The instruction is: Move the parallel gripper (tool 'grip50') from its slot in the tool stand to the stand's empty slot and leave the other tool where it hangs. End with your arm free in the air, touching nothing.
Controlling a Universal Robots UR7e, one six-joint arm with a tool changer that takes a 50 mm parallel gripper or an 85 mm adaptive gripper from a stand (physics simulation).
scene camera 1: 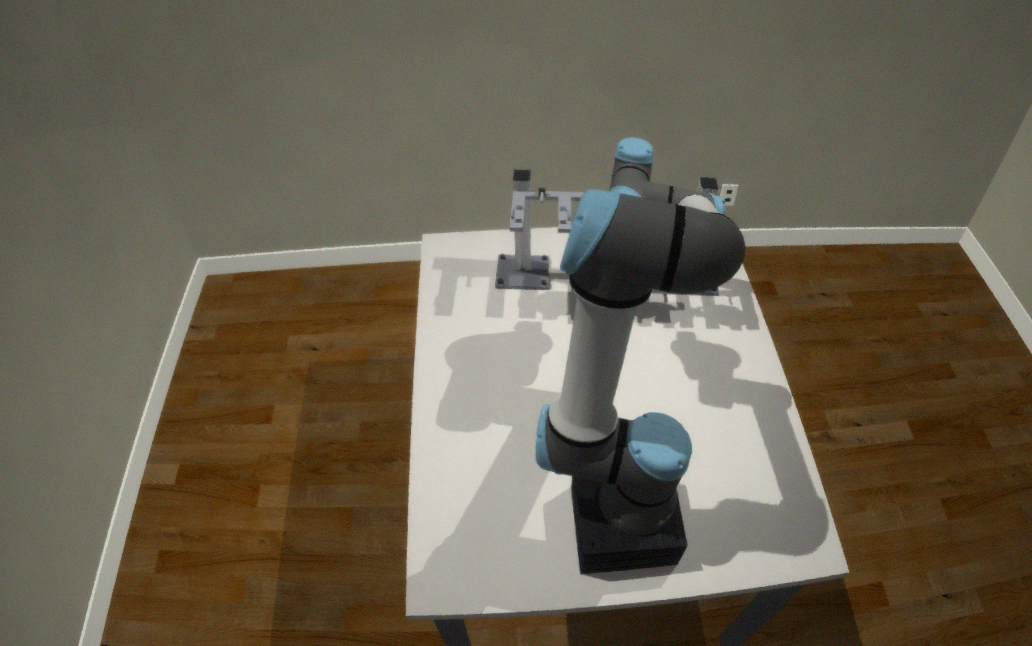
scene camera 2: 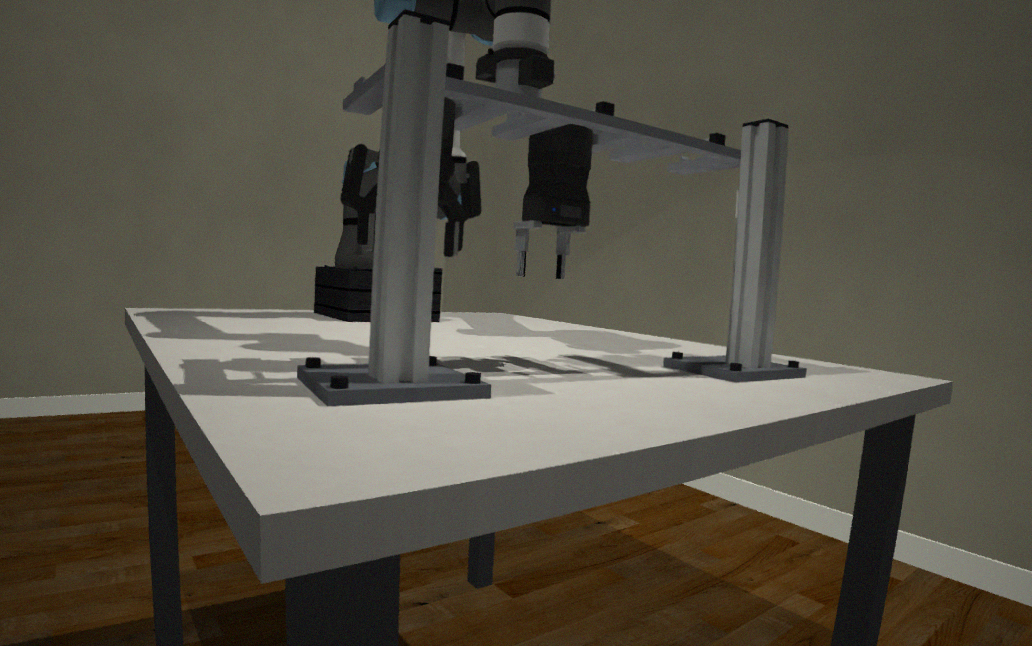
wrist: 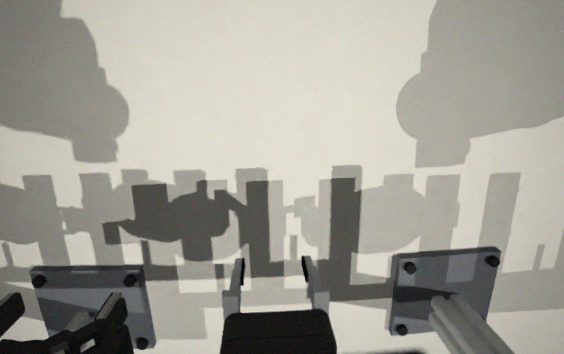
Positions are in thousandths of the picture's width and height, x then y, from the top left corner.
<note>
In view: a tool (scene camera 2: 453, 270) and a tool stand (wrist: 797, 826).
</note>
